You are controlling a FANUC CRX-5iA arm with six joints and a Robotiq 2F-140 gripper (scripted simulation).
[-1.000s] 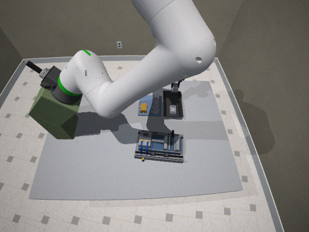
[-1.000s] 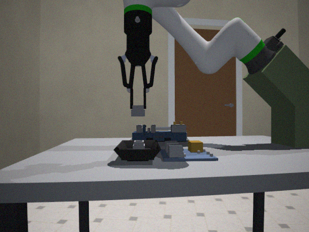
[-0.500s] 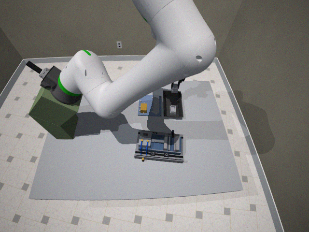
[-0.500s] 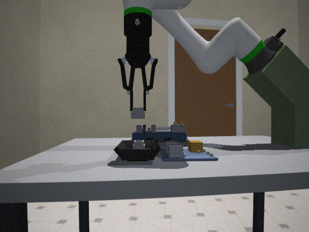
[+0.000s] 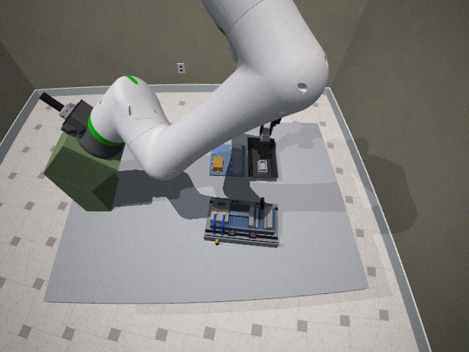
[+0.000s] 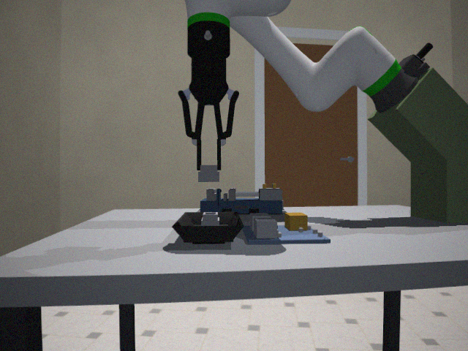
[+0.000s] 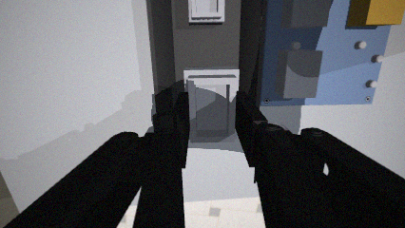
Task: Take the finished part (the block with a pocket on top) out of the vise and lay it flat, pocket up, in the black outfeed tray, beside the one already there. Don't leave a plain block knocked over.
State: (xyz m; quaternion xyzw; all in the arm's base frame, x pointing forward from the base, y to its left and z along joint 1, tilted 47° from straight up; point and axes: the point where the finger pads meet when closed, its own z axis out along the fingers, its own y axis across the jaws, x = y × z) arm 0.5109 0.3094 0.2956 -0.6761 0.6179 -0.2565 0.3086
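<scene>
Now: the plain grey block 16 cm below my hand, 12 cm behind it and 3 cm to the right of it. Also, from my hand: yellow block 19 cm behind, 16 cm below, 13 cm to the right; then blue fixture plate 18 cm below, 16 cm behind, 8 cm to the right.
</scene>
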